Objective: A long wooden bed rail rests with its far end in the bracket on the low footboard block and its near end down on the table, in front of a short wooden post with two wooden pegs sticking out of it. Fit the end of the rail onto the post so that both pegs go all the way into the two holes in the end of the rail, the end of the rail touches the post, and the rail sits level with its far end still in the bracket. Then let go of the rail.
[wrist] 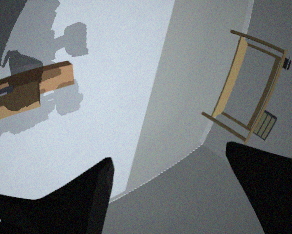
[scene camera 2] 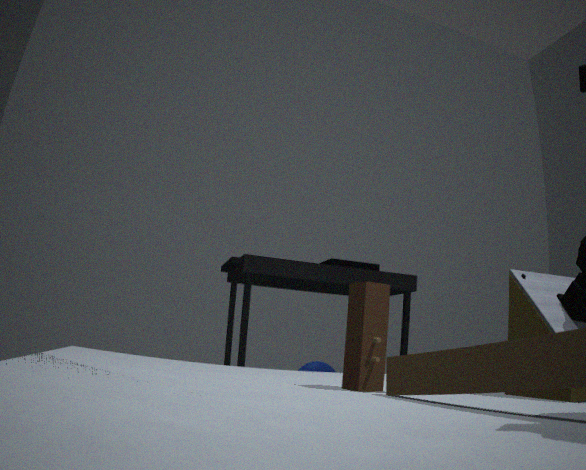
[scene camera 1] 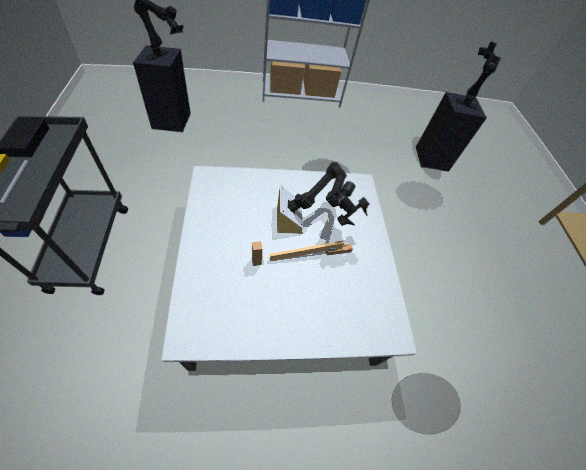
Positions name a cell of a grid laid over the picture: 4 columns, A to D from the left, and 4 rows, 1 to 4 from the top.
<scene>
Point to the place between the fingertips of my gripper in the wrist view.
C3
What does my gripper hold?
Nothing.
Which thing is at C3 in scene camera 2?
A wooden post.
</scene>
